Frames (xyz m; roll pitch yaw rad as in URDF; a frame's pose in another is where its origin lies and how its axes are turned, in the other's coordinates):
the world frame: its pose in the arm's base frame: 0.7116 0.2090 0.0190 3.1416 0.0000 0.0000
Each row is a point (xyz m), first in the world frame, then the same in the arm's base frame.
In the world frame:
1: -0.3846 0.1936 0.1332
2: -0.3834 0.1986 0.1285
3: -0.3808 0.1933 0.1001
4: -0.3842 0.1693 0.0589
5: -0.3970 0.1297 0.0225
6: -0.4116 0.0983 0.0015
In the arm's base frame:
1: 0.3270 0.0154 -0.1142
2: 0.3282 0.0104 -0.1095
3: 0.3308 0.0157 -0.0811
4: 0.3274 0.0397 -0.0399
5: 0.3146 0.0793 -0.0035
6: 0.3000 0.1107 0.0175

